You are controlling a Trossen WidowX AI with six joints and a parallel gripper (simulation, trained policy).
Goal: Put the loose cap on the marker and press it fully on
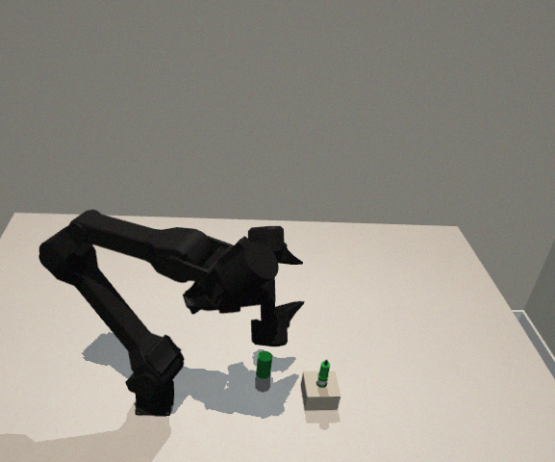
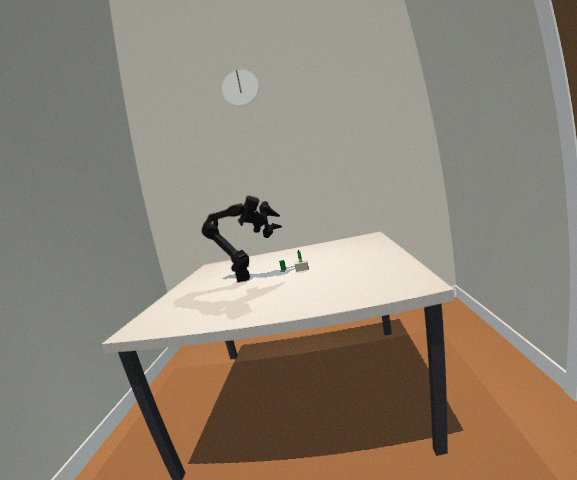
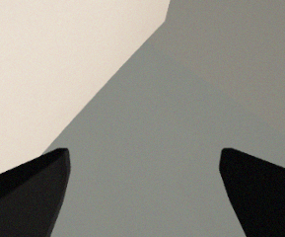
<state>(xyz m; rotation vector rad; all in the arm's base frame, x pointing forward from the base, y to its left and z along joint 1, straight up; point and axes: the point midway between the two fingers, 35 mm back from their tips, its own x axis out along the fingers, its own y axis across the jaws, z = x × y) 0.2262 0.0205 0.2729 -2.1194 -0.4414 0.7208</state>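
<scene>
The green cap is 4 cm behind my gripper tip, 3 cm to the left of it and 24 cm below it. The rest, counted from my gripper tip: pale holder block (6 cm ahead, 3 cm to the right, 24 cm below).
</scene>
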